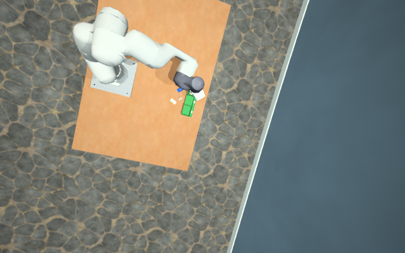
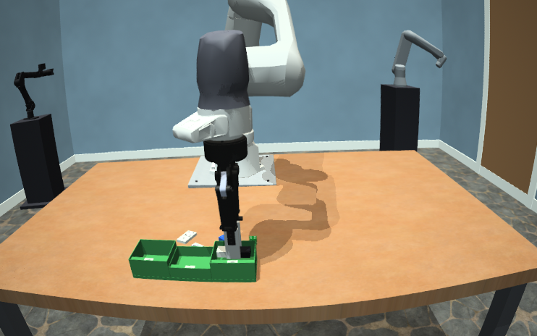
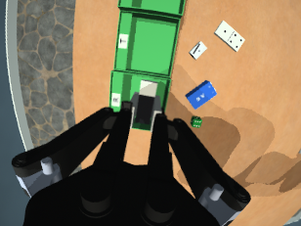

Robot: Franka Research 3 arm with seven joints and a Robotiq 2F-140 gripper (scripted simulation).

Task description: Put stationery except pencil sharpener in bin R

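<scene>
Right now my hand is 1 cm past the green bin row, 8 cm to the left of it and 4 cm above it. Also, from my hand: blue flat item: 10 cm behind, 1 cm to the right, 6 cm below; then green piece: 9 cm behind, 5 cm to the left, 6 cm below; then black-and-white stick-shaped item: 1 cm to the right, 3 cm below.
</scene>
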